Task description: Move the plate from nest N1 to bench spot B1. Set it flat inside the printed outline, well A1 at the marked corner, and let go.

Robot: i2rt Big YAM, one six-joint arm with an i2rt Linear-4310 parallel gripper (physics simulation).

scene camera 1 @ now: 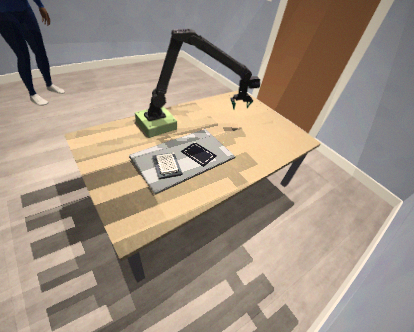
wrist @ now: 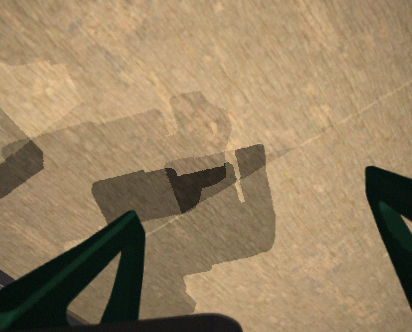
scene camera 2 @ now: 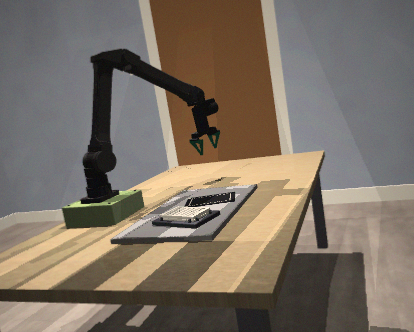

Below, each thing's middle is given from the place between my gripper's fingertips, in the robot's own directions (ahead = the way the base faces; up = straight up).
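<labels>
My gripper is 110 mm above the rows of small holes (scene camera 2: 143, 228), and it is also 510 mm to the left of the rows of small holes and 130 mm short of them.
</labels>
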